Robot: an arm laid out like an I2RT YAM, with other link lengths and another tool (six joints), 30 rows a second.
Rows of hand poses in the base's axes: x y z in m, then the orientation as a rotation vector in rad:
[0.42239 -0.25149 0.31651 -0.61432 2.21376 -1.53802]
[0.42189 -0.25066 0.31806 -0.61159 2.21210 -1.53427]
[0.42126 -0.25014 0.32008 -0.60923 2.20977 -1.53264]
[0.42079 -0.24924 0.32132 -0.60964 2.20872 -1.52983]
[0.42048 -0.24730 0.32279 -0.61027 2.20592 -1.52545]
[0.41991 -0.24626 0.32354 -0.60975 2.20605 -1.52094]
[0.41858 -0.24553 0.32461 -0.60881 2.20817 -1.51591]
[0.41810 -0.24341 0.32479 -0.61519 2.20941 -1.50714]
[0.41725 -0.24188 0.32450 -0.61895 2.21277 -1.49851]
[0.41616 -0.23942 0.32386 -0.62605 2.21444 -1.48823]
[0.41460 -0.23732 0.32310 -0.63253 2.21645 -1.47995]
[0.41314 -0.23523 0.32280 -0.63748 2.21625 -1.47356]
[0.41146 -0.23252 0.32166 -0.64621 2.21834 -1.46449]
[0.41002 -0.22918 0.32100 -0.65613 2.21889 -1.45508]
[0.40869 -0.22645 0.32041 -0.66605 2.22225 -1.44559]
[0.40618 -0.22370 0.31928 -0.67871 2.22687 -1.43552]
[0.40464 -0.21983 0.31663 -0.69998 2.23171 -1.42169]
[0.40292 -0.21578 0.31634 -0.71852 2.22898 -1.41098]
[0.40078 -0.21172 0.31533 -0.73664 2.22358 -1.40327]
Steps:
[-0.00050 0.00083 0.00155 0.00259 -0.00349 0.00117]
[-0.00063 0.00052 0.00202 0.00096 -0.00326 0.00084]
[-0.00047 0.00090 0.00124 0.00155 -0.00115 0.00188]
[-0.00031 0.00194 0.00147 0.00215 -0.00260 0.00356]
[-0.00057 0.00104 0.00075 0.00313 -0.00122 0.00151]
[-0.00133 0.00073 0.00107 0.00403 -0.00017 0.00046]
[-0.00048 0.00212 0.00018 0.00498 0.00234 0.00577]
[-0.00085 0.00153 -0.00029 0.00586 0.00246 0.00336]
[-0.00109 0.00246 -0.00064 0.00596 0.00275 0.00644]
[-0.00156 0.00210 -0.00076 0.00480 0.00313 0.00517]
[-0.00146 0.00209 -0.00030 0.00333 0.00118 0.00490]
[-0.00168 0.00271 -0.00114 0.00491 0.00430 0.00644]
[-0.00144 0.00334 -0.00066 0.00458 0.00383 0.00793]
[-0.00133 0.00273 -0.00059 0.00520 0.00586 0.00642]
[-0.00251 0.00275 -0.00113 0.00529 0.00818 0.00718]
[-0.00154 0.00387 -0.00265 0.00616 0.01238 0.01236]
[-0.00172 0.00405 -0.00029 0.00311 0.00622 0.01396]
[-0.00214 0.00406 -0.00101 0.00062 0.00473 0.01405]

